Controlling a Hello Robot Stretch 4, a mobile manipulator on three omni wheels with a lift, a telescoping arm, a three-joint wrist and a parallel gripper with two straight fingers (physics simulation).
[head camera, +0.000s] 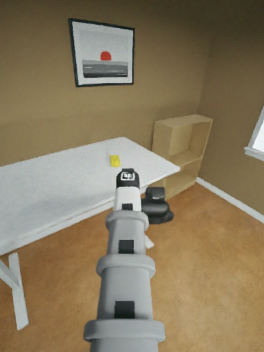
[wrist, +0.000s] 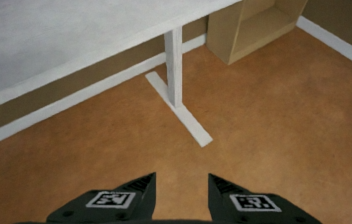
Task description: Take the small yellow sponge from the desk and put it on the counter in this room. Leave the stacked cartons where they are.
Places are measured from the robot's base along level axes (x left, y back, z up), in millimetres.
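Pixels of known places: gripper, between the fingertips: (wrist: pixel 181 188).
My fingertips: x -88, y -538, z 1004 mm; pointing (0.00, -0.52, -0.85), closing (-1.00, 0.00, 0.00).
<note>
For each thing: its middle in the pictures, then the offset to it from my fingertips. "*": a spot on its surface instead. Level surfaces: height alone.
- small yellow sponge, middle of its body: (head camera: pixel 115 160) dx +191, dy -612, dz -59 mm
- white desk, height of its surface: dz -81 mm
- desk's white leg, a spot on its surface: (wrist: pixel 174 67) * dx +41, dy -752, dz -622 mm
A small yellow sponge (head camera: pixel 115 160) lies on the white desk (head camera: pixel 45 185) (wrist: pixel 90 30), near its right end and towards the back in the head camera view. My gripper (wrist: pixel 181 188) is open and empty, with its two dark fingers apart over the brown floor in front of the desk. In the head camera view the extended arm hides the fingers, and the dark wrist shows at the desk's front right edge. The sponge does not show in the wrist view. The counter and the stacked cartons do not show in either view.
A low wooden shelf unit (head camera: pixel 162 142) (wrist: pixel 220 36) stands against the wall past the desk's right end. The desk's white leg (wrist: pixel 174 67) and its foot bar (wrist: pixel 192 127) stand on the floor beyond the fingers. A framed picture (head camera: pixel 105 71) hangs above the desk. A window is at the right.
</note>
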